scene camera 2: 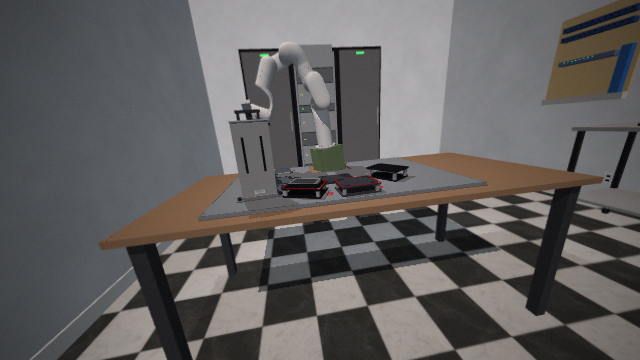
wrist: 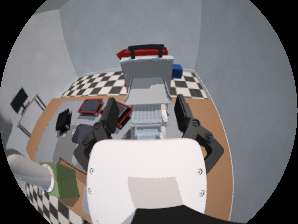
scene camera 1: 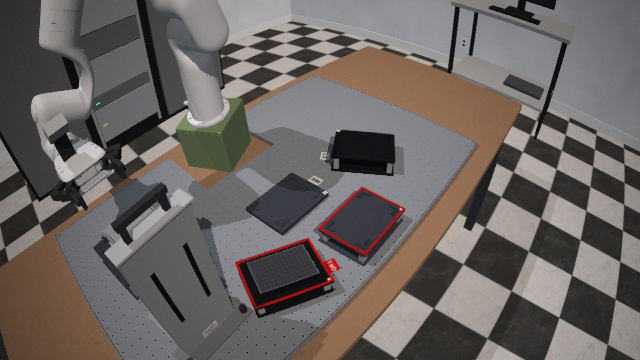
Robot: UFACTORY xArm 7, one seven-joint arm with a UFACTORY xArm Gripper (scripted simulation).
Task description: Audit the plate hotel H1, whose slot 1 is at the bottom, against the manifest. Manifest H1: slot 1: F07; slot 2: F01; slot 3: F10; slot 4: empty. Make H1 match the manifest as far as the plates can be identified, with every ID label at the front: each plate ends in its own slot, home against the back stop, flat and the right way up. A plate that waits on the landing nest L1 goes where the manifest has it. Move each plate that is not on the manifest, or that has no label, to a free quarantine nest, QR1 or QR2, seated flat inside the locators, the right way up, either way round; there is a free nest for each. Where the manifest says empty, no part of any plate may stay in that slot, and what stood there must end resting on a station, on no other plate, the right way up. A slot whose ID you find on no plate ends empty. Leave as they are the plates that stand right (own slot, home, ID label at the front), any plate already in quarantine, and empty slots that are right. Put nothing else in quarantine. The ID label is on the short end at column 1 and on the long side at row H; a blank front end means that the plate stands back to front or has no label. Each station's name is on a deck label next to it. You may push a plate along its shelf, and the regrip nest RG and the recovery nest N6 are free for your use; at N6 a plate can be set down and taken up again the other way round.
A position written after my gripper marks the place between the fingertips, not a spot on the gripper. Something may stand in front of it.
Observation:
In view: my gripper (wrist: 145,102) and a dark plate (scene camera 1: 275,273).

